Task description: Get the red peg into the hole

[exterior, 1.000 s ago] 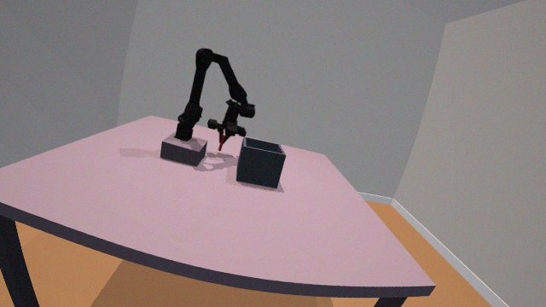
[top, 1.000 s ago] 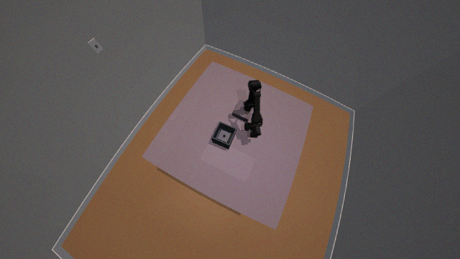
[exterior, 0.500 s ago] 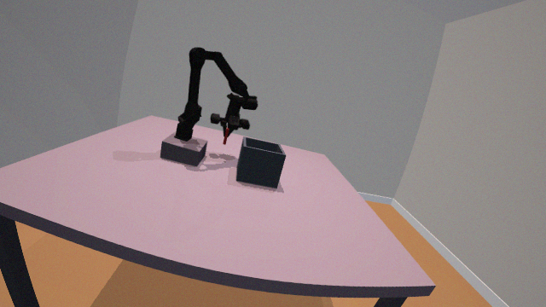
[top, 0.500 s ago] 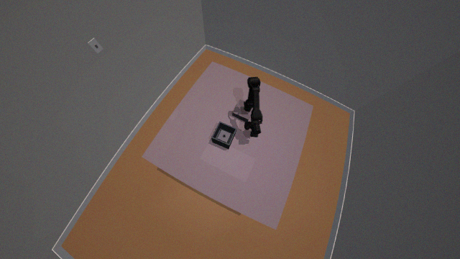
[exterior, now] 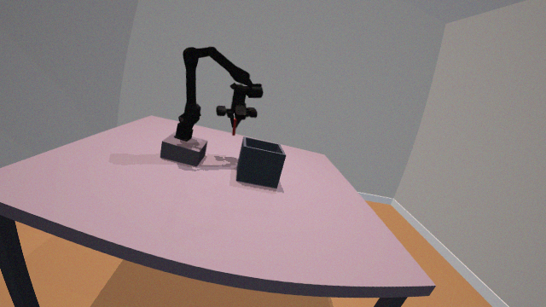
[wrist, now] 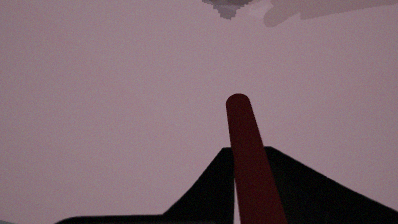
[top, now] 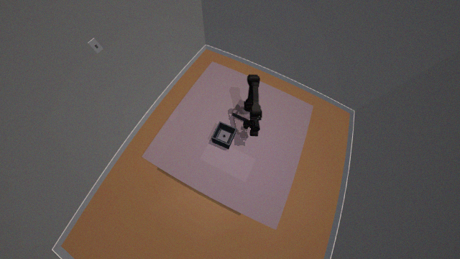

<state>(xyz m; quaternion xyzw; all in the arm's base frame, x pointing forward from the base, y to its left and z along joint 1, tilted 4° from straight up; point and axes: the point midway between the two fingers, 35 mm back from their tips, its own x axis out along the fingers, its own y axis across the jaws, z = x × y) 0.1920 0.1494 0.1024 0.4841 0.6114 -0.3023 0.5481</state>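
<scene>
The grey plate is 150 mm ahead of my gripper tip, 210 mm to the right of it and 90 mm below it. Round my gripper tip: red peg 10 mm to the right.
</scene>
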